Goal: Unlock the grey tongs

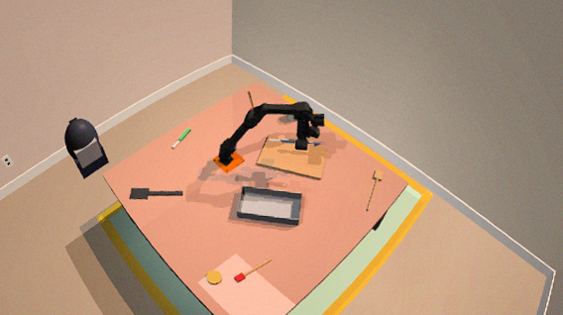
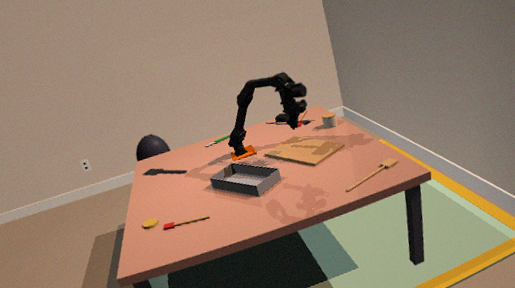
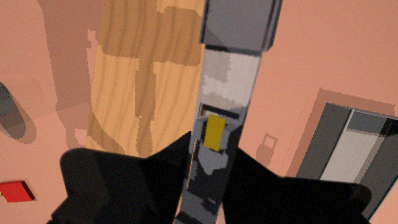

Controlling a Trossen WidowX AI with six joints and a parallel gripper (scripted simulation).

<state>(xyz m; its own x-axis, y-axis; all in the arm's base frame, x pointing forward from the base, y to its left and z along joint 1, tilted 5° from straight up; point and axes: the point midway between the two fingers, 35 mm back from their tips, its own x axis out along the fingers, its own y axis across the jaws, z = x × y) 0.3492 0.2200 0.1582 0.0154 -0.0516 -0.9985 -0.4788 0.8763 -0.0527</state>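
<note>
Right now the wooden board is 15 cm below my gripper tip, 6 cm behind it and 5 cm to the left of it. From my gripper tip the other things lie so: tin: 32 cm to the right, 13 cm below, 3 cm ahead; then yellow disc: 80 cm to the right, 15 cm below, 6 cm ahead; then yellow lock piece: 4 cm above, 2 cm ahead, 1 cm to the left.
</note>
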